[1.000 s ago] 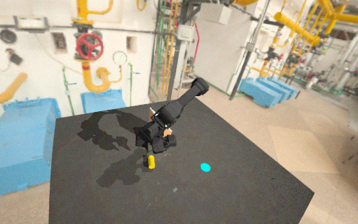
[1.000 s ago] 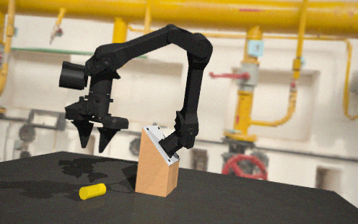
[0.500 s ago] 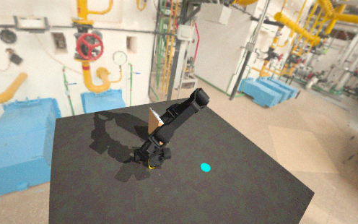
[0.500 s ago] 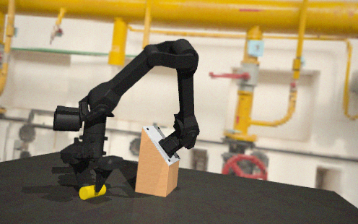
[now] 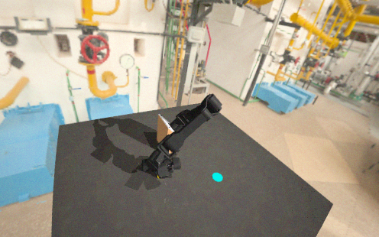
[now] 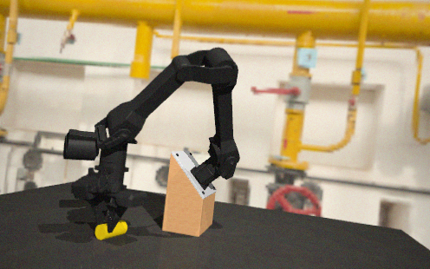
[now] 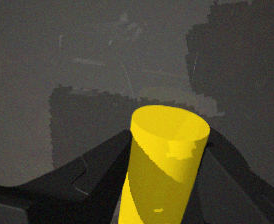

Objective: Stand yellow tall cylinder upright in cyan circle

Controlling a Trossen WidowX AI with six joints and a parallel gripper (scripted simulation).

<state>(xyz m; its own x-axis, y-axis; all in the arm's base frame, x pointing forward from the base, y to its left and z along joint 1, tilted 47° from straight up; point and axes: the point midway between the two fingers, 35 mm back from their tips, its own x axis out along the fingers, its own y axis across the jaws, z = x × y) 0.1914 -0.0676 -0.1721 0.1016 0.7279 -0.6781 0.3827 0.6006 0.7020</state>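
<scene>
Now: gripper tip 160 mm short of the cyan circle, 280 mm to the right of it and 20 mm above it. From my gripper tip the other things lie so: yellow cylinder: 20 mm behind, 10 mm to the left.
</scene>
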